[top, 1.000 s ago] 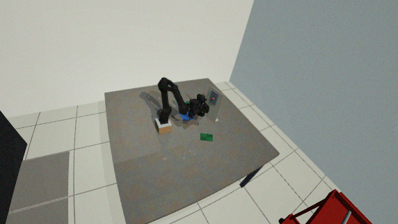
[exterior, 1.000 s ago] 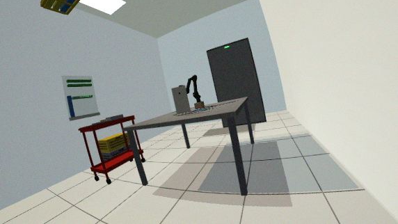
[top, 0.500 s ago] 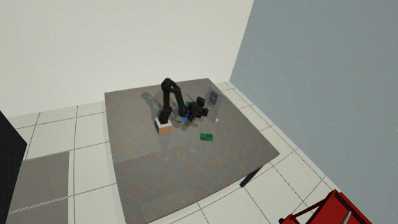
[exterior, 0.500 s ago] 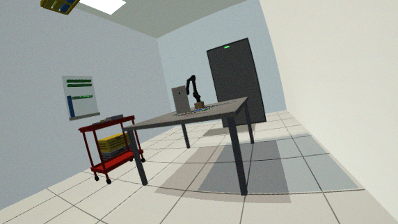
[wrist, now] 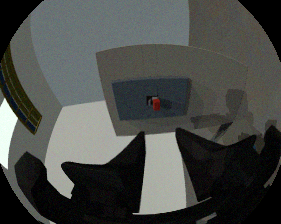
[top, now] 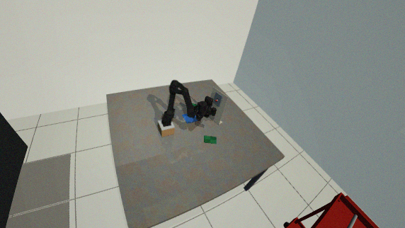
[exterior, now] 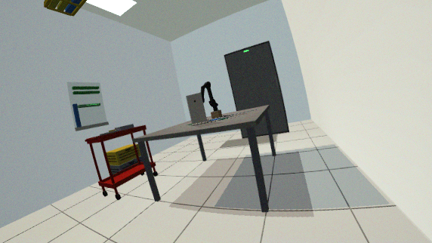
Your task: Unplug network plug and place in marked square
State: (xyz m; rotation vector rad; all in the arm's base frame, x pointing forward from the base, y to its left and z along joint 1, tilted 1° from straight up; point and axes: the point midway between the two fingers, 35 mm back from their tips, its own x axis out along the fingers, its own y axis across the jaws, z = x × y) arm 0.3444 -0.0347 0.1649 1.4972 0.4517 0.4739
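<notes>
Now: gripper tip 6 cm short of the red plug and 2 cm to the right of it. Round my gripper tip: upright grey panel: 8 cm ahead, 3 cm to the left, 10 cm below; then blue marked square: 12 cm behind, 11 cm to the left, 25 cm below.
</notes>
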